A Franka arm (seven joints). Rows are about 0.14 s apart.
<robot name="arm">
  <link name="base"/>
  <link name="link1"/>
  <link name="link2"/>
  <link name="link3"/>
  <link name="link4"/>
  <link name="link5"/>
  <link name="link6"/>
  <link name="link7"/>
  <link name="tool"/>
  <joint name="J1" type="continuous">
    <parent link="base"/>
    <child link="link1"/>
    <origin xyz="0 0 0.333"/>
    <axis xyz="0 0 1"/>
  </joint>
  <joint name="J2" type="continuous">
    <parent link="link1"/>
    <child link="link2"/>
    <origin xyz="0 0 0"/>
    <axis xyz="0 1 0"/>
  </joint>
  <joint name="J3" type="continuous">
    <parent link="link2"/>
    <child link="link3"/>
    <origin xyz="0 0 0.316"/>
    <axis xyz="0 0 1"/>
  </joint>
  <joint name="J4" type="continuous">
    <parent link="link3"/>
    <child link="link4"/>
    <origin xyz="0.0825 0 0"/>
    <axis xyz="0 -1 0"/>
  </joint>
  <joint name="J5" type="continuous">
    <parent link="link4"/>
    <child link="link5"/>
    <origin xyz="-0.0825 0 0.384"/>
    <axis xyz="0 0 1"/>
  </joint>
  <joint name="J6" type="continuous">
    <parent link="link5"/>
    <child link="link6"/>
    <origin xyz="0 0 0"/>
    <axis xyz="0 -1 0"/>
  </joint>
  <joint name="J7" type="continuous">
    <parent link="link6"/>
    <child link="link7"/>
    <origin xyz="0.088 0 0"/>
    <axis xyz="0 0 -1"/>
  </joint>
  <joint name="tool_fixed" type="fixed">
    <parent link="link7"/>
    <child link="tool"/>
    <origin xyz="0 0 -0.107" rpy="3.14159 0 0"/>
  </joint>
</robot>
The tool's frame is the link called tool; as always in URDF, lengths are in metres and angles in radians. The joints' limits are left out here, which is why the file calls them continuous.
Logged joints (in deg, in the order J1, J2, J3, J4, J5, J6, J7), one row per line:
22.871 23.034 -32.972 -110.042 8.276 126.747 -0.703
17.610 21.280 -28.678 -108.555 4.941 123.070 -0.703
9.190 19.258 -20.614 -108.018 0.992 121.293 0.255
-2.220 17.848 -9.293 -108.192 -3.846 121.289 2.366
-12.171 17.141 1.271 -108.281 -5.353 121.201 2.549
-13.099 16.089 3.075 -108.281 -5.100 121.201 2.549
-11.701 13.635 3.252 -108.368 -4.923 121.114 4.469
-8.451 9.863 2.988 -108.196 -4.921 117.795 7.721
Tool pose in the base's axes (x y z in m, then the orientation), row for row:
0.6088 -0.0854 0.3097 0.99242 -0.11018 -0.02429 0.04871
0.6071 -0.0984 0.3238 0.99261 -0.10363 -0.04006 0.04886
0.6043 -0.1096 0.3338 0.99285 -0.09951 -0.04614 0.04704
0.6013 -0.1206 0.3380 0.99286 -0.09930 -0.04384 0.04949
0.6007 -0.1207 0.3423 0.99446 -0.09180 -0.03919 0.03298
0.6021 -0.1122 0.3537 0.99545 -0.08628 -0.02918 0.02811
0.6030 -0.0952 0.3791 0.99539 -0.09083 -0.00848 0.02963
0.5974 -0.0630 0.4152 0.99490 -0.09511 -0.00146 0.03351
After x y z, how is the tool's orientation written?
As a quaternion, x y z w.
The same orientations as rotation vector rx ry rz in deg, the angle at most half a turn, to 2 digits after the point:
173.30 -19.24 -4.24
173.32 -18.09 -6.99
173.55 -17.39 -8.07
173.29 -17.33 -7.65
175.34 -16.19 -6.91
176.04 -15.26 -5.16
175.87 -16.05 -1.50
175.36 -16.76 -0.26

